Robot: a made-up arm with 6 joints.
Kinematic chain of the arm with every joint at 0, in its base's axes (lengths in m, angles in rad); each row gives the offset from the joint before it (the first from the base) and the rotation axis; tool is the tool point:
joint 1: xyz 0 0 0.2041 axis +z
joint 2: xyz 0 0 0 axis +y
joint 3: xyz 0 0 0.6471 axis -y
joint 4: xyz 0 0 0 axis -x
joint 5: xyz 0.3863 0 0 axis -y
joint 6: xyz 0 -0.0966 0 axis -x
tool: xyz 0 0 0
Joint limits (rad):
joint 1: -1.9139..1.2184
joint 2: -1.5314..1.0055
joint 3: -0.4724..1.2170
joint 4: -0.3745..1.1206
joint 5: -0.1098..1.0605
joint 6: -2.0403..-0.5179
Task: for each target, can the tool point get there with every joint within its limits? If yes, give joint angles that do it. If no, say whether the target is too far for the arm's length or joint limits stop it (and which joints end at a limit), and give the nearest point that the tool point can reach.
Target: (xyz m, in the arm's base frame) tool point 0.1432 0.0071 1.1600
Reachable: yes | joints 0.7615 -0.1730 0.7324 0.2474 0.4838 -1.7428
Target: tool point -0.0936 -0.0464 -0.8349
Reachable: no: joint limits stop it (at a limit: joint 1, joint 2, joint 3, joint 4) | nearest point -0.2687 -0.4849 0.1628 | short by 1.104 m
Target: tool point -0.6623 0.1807 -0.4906
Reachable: no: joint limits stop it (at a limit: joint 2, joint 3, joint 4) | nearest point -1.0010 0.2731 0.2973 | short by 0.863 m
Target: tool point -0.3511 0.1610 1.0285
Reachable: yes | joints -0.6569 -0.8087 0.4148 0.4521 0.1582 -1.6995
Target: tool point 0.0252 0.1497 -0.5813
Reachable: no: joint limits stop it (at a limit: joint 1, joint 2, joint 3, joint 4) | nearest point 0.2732 0.4824 0.1628 | short by 0.852 m
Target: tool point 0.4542 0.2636 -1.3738
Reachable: no: too far | nearest point 0.4795 0.2783 0.1628 | short by 1.537 m
